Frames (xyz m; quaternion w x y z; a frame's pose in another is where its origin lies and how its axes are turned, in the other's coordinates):
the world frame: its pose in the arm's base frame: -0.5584 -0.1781 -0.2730 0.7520 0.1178 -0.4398 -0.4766
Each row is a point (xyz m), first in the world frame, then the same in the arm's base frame.
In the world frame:
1: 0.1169 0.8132 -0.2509
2: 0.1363 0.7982 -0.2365
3: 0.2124 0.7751 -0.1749
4: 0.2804 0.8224 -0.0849
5: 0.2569 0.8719 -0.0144
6: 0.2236 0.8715 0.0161
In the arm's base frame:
1: 0.1530 0.0864 0.1293
2: 0.1357 0.0662 0.1395
3: 0.0860 0.0067 0.2035
4: 0.0561 -0.0028 0.3218
5: 0.0282 0.0592 0.3797
6: -0.0009 0.0937 0.3790

